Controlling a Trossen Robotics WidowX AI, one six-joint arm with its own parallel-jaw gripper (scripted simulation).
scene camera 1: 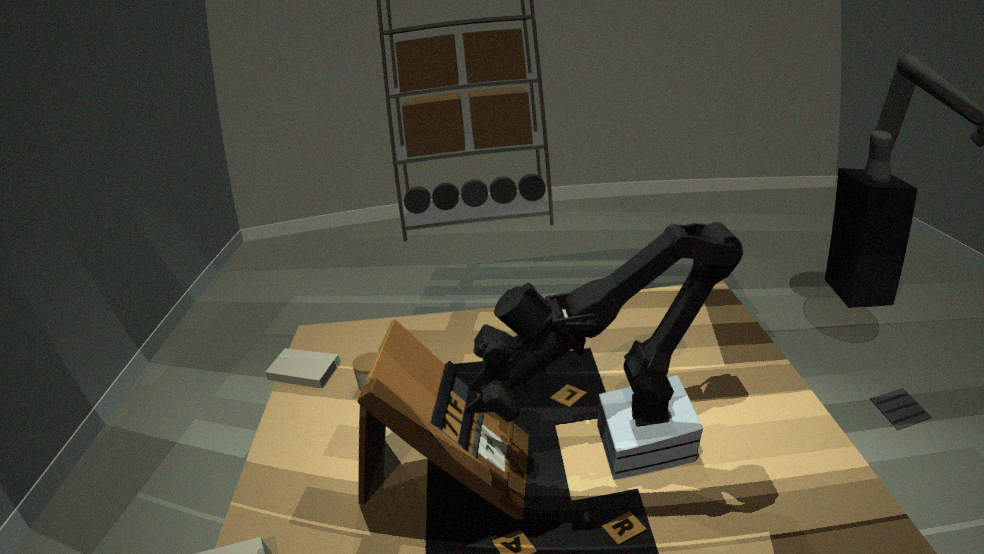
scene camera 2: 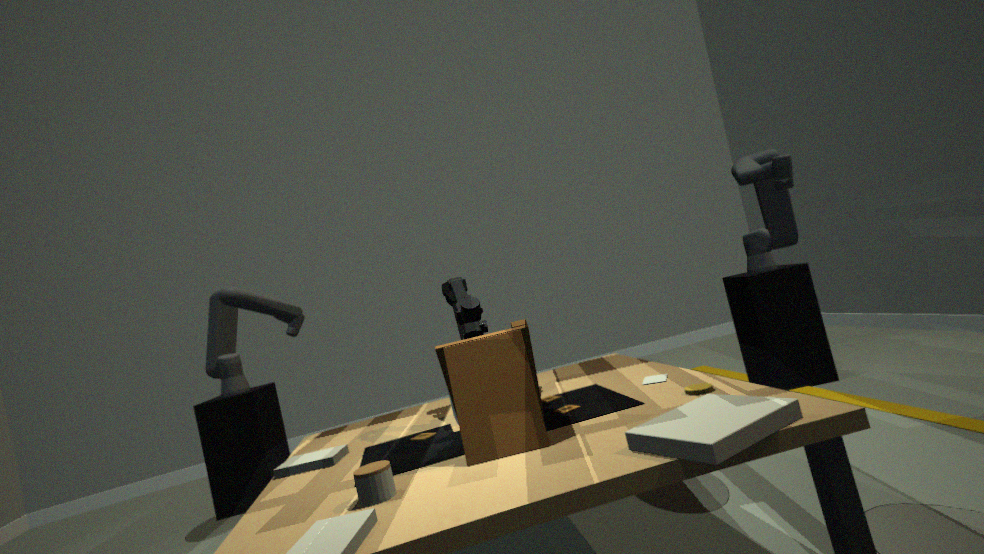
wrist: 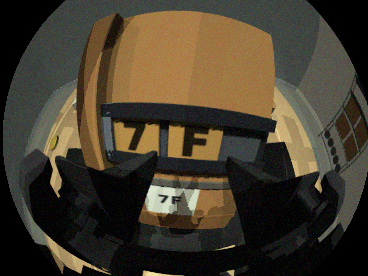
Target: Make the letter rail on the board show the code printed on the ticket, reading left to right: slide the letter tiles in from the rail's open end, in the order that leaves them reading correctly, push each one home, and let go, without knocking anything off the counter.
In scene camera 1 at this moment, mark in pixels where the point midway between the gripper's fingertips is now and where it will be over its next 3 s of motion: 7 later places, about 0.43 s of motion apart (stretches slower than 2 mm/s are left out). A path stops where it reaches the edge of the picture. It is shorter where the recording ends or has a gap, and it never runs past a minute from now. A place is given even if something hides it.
My gripper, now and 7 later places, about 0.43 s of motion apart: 468, 400; 471, 398; 473, 396; 473, 394; 470, 390; 469, 384; 469, 384; 466, 386
